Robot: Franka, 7 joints.
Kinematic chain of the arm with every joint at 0, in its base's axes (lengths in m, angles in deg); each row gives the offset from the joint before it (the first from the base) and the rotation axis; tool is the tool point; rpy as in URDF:
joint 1: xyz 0 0 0.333 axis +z
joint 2: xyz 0 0 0 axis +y
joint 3: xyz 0 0 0.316 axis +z
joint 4: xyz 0.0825 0 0 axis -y
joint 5: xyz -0.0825 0 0.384 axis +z
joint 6: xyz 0 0 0 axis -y
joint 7: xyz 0.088 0 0 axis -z
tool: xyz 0 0 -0.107 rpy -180 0 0
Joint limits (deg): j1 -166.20..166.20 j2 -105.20..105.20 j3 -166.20..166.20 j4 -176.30..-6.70 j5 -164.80..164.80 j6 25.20..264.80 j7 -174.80..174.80
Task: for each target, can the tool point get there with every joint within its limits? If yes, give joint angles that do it. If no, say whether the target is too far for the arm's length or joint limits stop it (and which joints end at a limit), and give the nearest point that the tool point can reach.
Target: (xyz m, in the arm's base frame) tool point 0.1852 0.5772 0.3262
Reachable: yes | joints 4.97 45.20 68.61 -118.18 -68.88 161.20 -68.54
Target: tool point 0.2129 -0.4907 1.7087
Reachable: no: too far | nearest point 0.1237 -0.2852 1.1326 | short by 0.618 m
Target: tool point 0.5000 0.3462 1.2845
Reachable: no: too far | nearest point 0.3799 0.2630 1.0559 | short by 0.271 m
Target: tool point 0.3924 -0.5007 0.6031
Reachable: yes | joints -69.95 84.98 140.49 -25.65 -6.00 44.92 -128.77
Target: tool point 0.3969 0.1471 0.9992
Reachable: yes | joints -58.11 -24.99 47.01 -71.92 121.44 130.48 77.07
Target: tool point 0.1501 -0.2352 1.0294
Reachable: yes | joints 49.04 -44.83 -29.15 -60.47 -13.70 98.72 -118.86
